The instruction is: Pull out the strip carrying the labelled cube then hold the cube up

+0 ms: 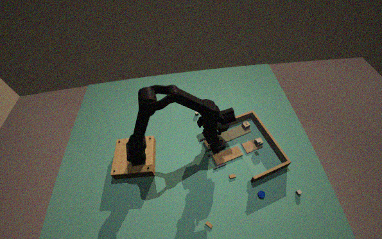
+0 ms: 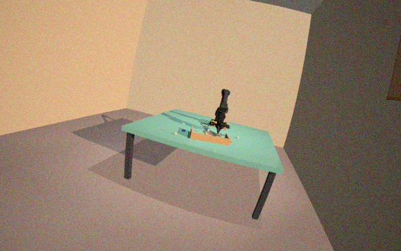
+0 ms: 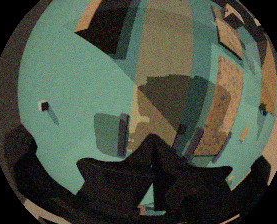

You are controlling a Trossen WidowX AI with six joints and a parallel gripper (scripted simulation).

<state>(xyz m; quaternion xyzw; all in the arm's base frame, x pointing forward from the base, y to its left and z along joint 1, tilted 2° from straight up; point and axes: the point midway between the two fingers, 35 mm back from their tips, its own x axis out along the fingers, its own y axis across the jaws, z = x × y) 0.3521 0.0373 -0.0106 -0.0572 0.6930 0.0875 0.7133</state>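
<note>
Now: the strip 9 cm ahead of my gripper tip and 2 cm to the left of it. Also, from my gripper tip: blue disc 15 cm ahead, 30 cm to the right.
</note>
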